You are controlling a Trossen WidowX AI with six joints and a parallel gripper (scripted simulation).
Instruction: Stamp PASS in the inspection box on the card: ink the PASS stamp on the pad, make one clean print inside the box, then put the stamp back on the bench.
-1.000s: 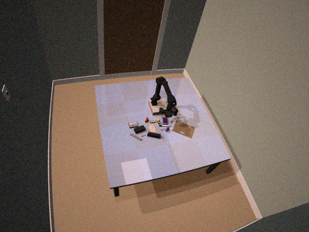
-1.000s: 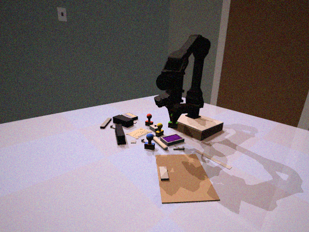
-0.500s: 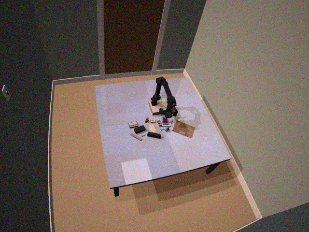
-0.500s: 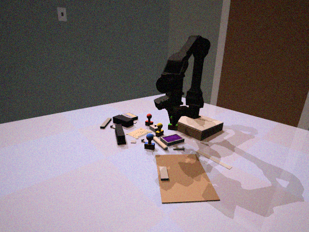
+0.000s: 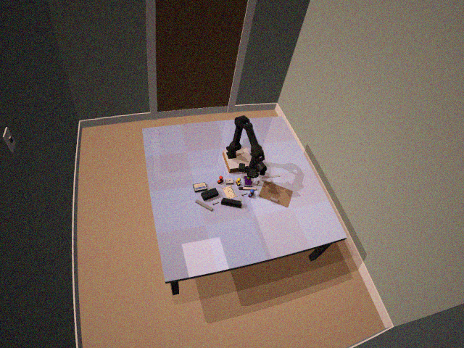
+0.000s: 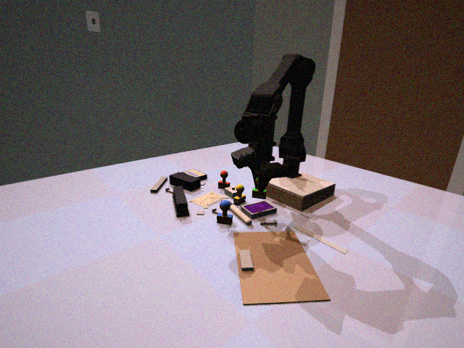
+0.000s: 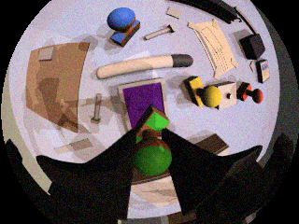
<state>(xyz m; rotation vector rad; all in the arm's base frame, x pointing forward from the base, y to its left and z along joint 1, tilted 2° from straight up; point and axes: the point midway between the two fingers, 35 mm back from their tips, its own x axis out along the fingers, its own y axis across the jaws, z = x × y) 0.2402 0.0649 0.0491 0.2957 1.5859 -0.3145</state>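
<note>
My gripper tip is now 70 mm above the purple ink pad. From my gripper tip the other things lie so: green-knobbed stamp: right at my gripper tip; yellow-knobbed stamp: 80 mm to the right, 50 mm below; blue-knobbed stamp: 120 mm ahead, 50 mm below, 20 mm to the right.
</note>
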